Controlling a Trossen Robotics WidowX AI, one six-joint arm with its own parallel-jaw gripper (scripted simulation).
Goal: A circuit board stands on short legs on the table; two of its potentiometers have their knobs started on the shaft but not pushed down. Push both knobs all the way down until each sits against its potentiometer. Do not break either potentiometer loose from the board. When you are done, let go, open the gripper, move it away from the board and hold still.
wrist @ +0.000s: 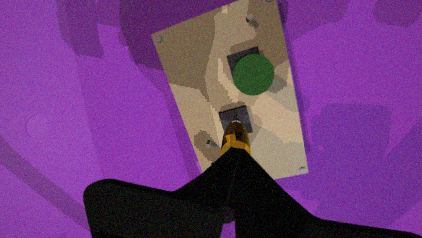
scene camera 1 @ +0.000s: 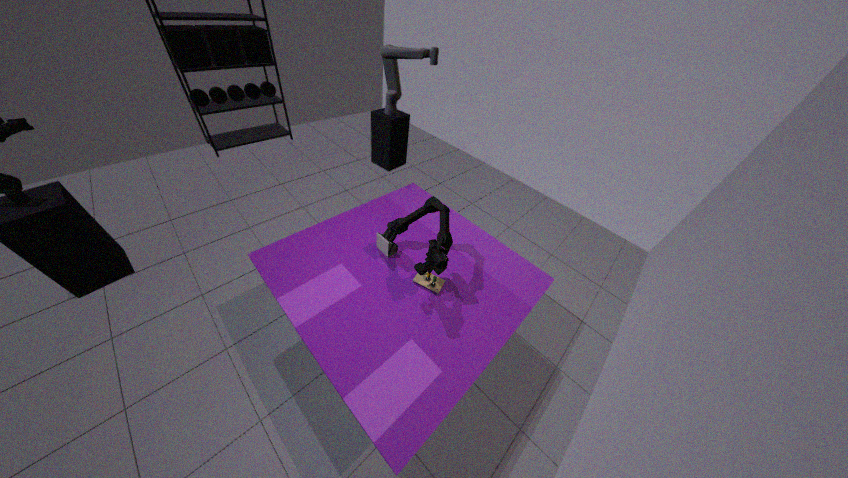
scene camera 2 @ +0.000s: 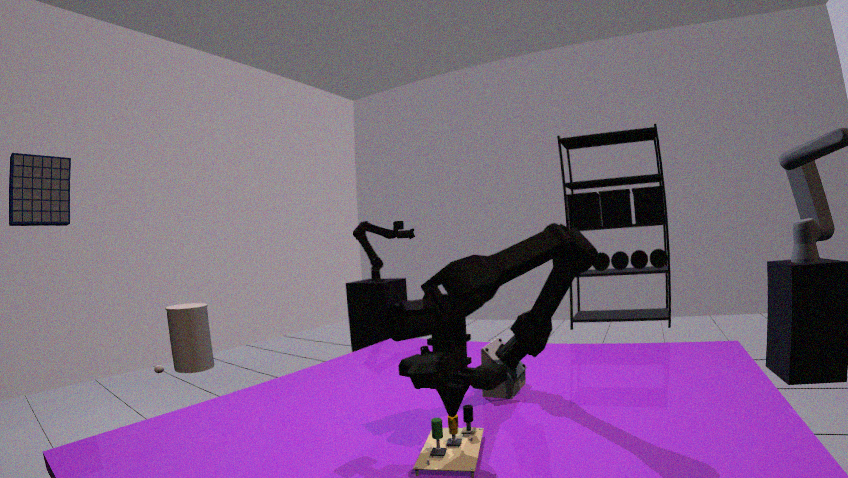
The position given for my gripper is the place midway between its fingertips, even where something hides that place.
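Note:
My gripper [scene camera 2: 452, 416] is there to see, and the wrist view has the gripper [wrist: 236, 155] too. Besides my gripper, I can see a green knob [wrist: 253, 74].

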